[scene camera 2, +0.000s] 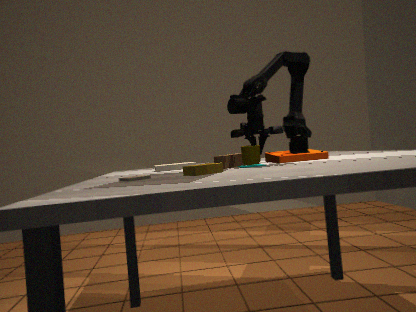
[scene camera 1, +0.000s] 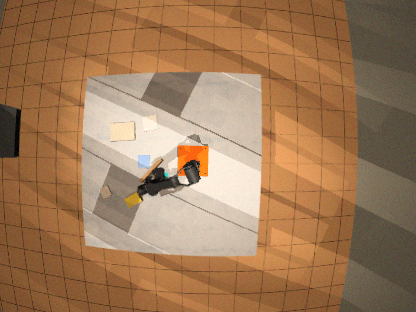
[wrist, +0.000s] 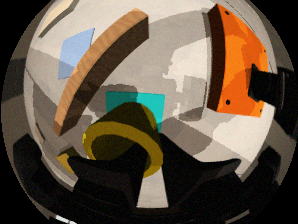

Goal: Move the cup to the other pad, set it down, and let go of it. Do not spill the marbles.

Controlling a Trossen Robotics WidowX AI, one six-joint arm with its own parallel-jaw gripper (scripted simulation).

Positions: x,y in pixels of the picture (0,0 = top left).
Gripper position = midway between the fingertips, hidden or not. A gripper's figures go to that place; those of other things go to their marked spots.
Labels:
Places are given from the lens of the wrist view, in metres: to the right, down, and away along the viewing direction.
gripper (wrist: pixel 153 136): 0.00, 0.03, 0.10
olive-yellow cup (wrist: pixel 104 140): -0.05, 0.03, 0.08
light blue pad (wrist: pixel 74 47): -0.14, -0.11, 0.09
teal pad (wrist: pixel 155 103): 0.01, -0.01, 0.12
long wooden bar (wrist: pixel 128 33): -0.02, -0.07, 0.06
The marked spots on the light blue pad and the teal pad are 0.18 m apart.

